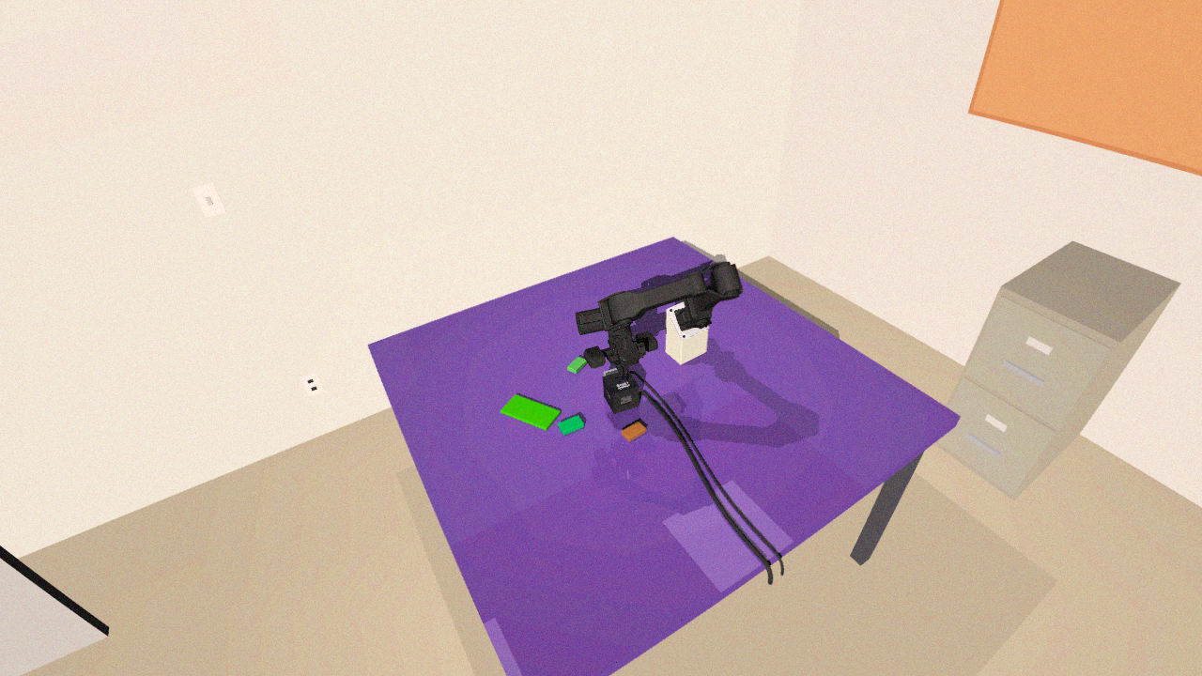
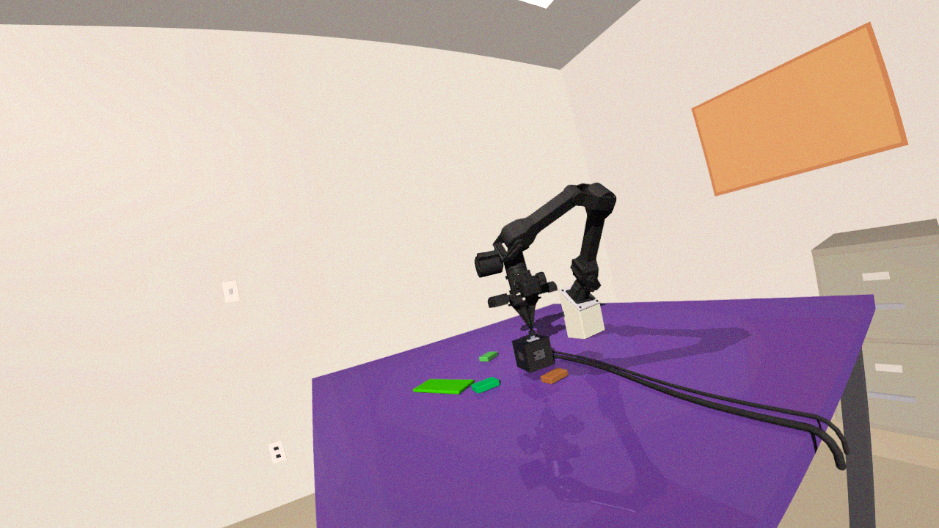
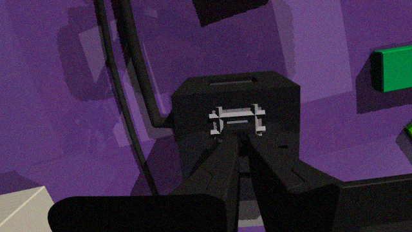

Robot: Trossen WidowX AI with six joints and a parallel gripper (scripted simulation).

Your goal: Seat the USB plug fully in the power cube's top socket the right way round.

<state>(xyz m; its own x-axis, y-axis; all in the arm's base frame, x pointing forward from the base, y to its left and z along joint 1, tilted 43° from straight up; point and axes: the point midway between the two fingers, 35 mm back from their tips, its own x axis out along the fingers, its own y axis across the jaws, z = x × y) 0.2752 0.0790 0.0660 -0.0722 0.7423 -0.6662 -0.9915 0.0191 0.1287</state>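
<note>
My gripper tip is 2 cm above the USB plug. From my gripper tip the other things lie so: orange block: 11 cm below, 10 cm to the left, 3 cm ahead; then teal block: 16 cm ahead, 11 cm below; then USB socket: 5 cm below.
</note>
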